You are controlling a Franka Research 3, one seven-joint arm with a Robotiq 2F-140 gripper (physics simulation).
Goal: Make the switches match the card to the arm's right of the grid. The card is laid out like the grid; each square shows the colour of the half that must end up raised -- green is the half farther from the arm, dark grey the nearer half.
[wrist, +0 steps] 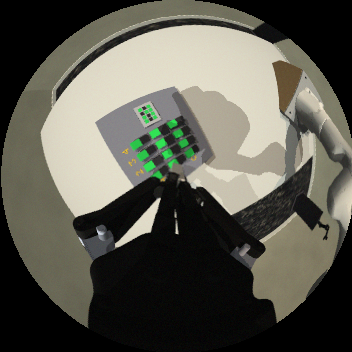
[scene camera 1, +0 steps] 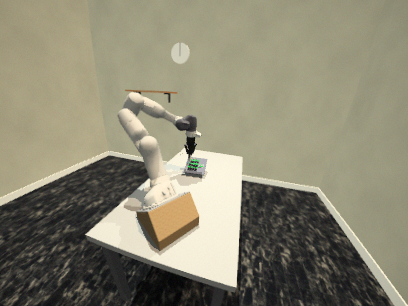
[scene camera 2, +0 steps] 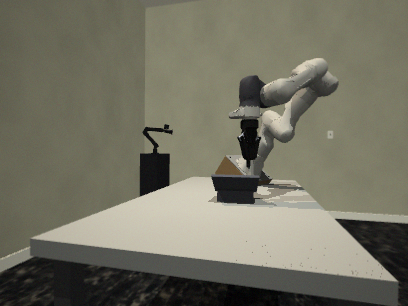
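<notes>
A grey switch box [scene camera 1: 196,174] [scene camera 2: 235,184] [wrist: 117,127] stands on the table. In the wrist view its grid of rocker switches [wrist: 161,143] shows green and dark grey halves, with orange labels along the edges. Which halves are raised is too small to tell. The card [wrist: 147,114], pale with small green and dark squares, lies on the box beside the grid. My gripper [scene camera 1: 190,156] [scene camera 2: 248,164] [wrist: 174,170] is shut and empty, pointing down just above the grid. Its fingers hide part of the near rows in the wrist view.
A brown wedge-shaped block [scene camera 1: 172,220] [scene camera 2: 226,166] [wrist: 287,84] stands beside the arm's base on the white table [scene camera 1: 217,225] [scene camera 2: 150,235] [wrist: 210,55]. A black pedestal [scene camera 2: 154,174] with a small jointed arm stands beyond the table in the second scene view.
</notes>
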